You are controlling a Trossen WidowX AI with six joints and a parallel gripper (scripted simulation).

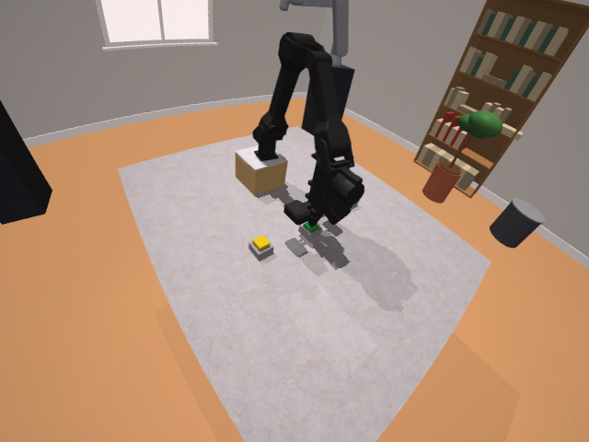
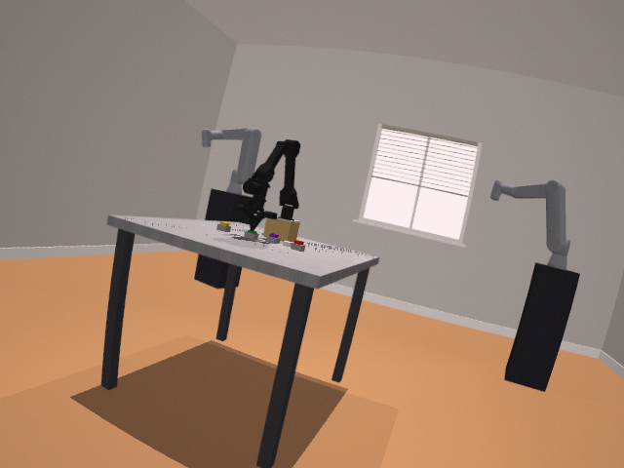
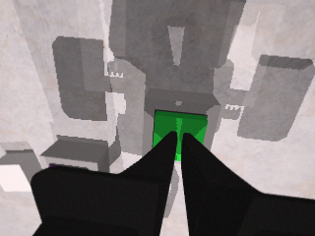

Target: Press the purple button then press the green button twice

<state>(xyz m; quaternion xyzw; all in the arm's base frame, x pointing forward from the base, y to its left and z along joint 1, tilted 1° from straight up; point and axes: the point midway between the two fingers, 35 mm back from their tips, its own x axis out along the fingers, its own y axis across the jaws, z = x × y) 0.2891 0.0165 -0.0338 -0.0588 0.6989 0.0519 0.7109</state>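
Right now my gripper tip is right at the green button. The rest, counted from my gripper tip: yellow button: 16 cm to the right; small white block: 13 cm to the left, 10 cm behind, 2 cm below; purple button: 7 cm to the left, 7 cm behind.
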